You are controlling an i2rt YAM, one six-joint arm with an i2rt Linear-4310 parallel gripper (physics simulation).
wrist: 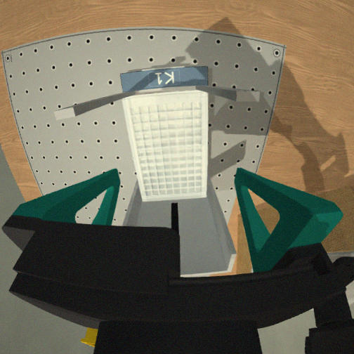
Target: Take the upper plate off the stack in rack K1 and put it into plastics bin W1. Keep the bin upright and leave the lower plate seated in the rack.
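The upper plate (pixel 170 145), cream-white with a grid of small wells, lies at the top of the stack in rack K1, in the middle of the wrist view. The lower plate cannot be told apart under it. Rack K1 (pixel 200 240) is grey, with a blue label (pixel 165 78) at its far end, thin side arms and a dark slot in its near floor. My gripper (pixel 176 174) is open and empty. Its green fingertips stand wide apart, left and right of the plate's near end in the view, nearer the camera than the plate. Bin W1 cannot be made out.
The rack stands on a grey perforated board (pixel 90 75) on a wooden table (pixel 320 65). Shadows of the arm fall on the board and table at the right. A small part of a yellow object (pixel 90 336) shows at the bottom left, behind the gripper body.
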